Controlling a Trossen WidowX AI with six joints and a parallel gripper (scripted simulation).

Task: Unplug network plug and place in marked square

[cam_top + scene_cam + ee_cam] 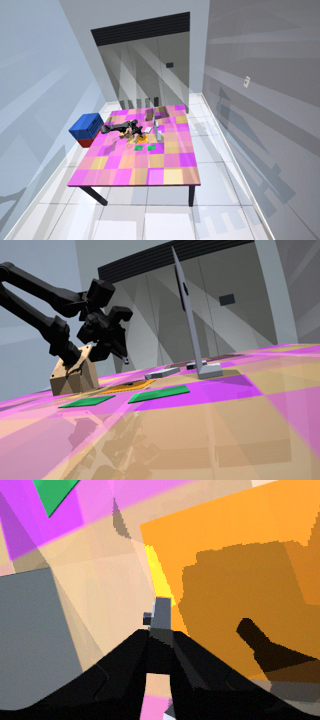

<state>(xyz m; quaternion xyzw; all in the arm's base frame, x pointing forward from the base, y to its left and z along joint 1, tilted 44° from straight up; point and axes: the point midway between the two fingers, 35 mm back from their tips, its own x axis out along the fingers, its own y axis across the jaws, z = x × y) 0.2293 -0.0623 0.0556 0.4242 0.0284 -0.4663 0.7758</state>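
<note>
The orange flat square is 8 cm below my gripper tip and 1 cm behind it. From my gripper tip the other things lie so: grey upright panel (19 cm ahead, 6 cm above, 3 cm to the left); then pale grey network plug (right at my gripper tip).
</note>
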